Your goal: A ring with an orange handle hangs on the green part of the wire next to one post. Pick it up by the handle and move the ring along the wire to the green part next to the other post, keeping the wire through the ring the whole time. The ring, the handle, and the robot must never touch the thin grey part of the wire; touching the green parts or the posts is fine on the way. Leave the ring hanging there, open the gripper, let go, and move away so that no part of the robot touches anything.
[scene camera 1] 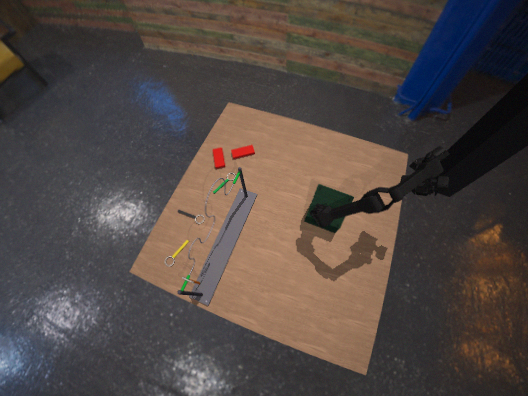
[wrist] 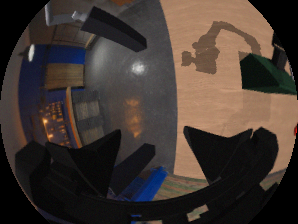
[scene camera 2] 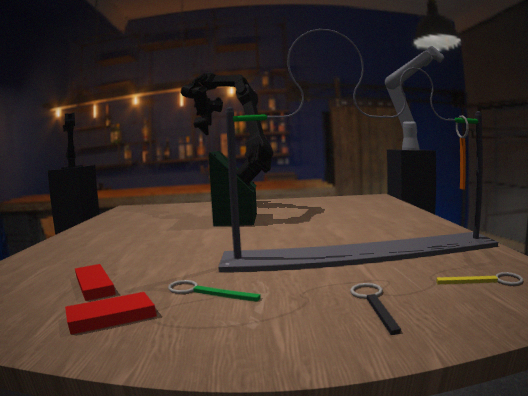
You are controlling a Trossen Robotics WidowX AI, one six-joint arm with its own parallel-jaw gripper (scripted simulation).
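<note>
My gripper (wrist: 153, 131): open, holding nothing. Grey baseplate (scene camera 2: 238, 260), (scene camera 1: 217, 260) in sight. Black-handled ring (scene camera 2: 391, 325) too.
</note>
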